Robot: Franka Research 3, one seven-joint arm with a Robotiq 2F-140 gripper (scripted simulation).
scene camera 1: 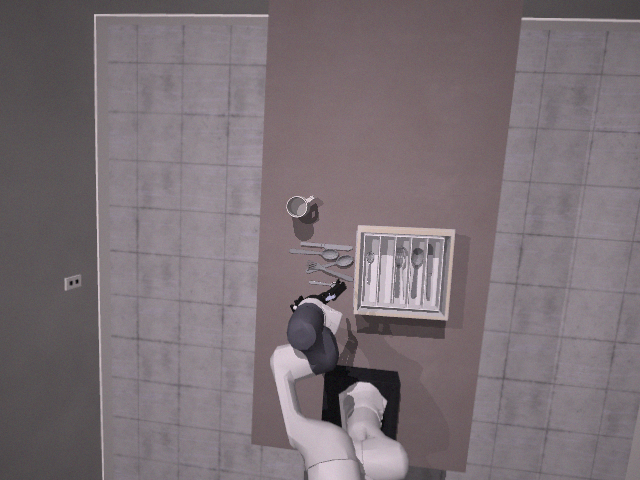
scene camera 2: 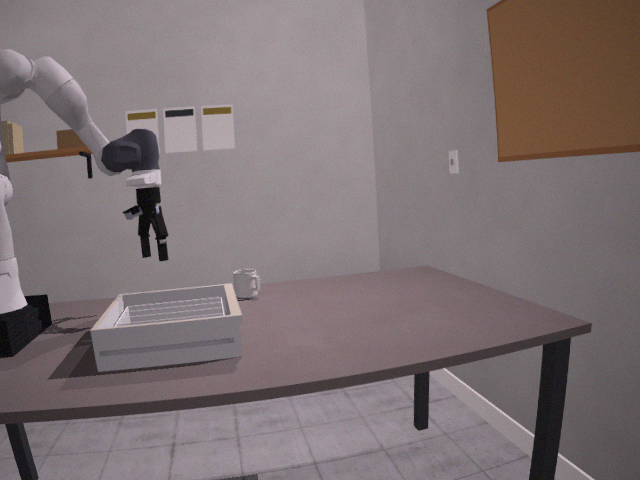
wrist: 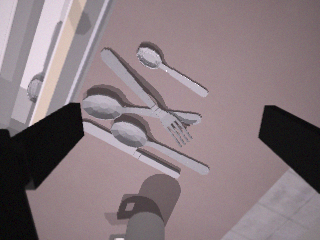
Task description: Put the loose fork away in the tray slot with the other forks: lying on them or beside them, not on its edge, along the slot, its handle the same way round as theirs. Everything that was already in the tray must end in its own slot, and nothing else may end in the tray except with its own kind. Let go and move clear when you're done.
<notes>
I see my gripper [scene camera 2: 154, 258], a knife [wrist: 90, 128] and a cutlery tray [scene camera 1: 384, 246].
My gripper shows as well in the wrist view [wrist: 171, 120].
</notes>
